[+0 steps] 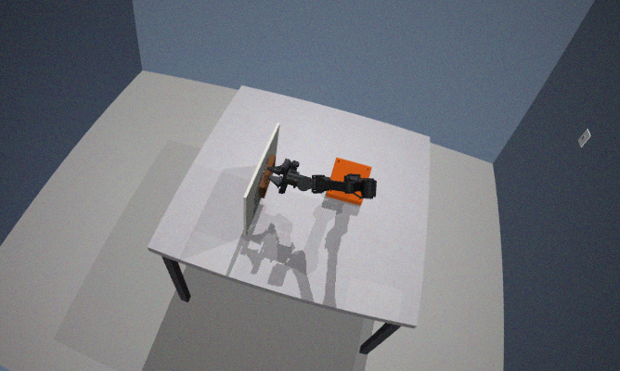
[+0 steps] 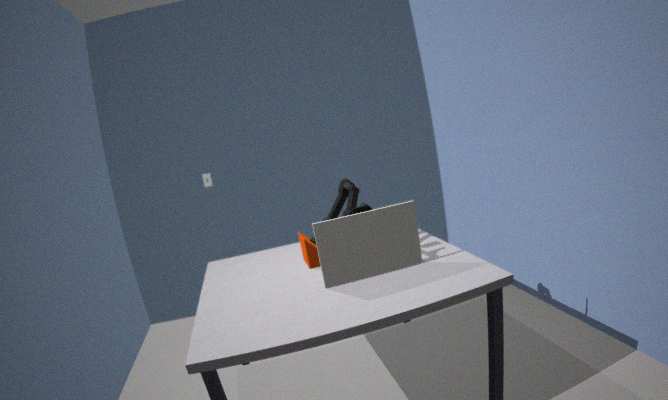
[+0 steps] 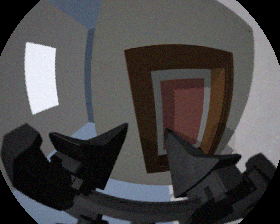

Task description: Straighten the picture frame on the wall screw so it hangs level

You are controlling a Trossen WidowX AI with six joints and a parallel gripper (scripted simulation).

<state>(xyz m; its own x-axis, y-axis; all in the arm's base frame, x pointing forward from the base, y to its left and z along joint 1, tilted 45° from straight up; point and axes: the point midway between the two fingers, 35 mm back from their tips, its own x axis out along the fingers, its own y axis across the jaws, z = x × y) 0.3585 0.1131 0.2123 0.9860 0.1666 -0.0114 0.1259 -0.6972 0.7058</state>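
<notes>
Right now my gripper tip is 50 mm above the brown wooden picture frame, 20 mm to the left of it and 10 mm short of it. Round my gripper tip: white wall panel 60 mm below, 20 mm ahead.
</notes>
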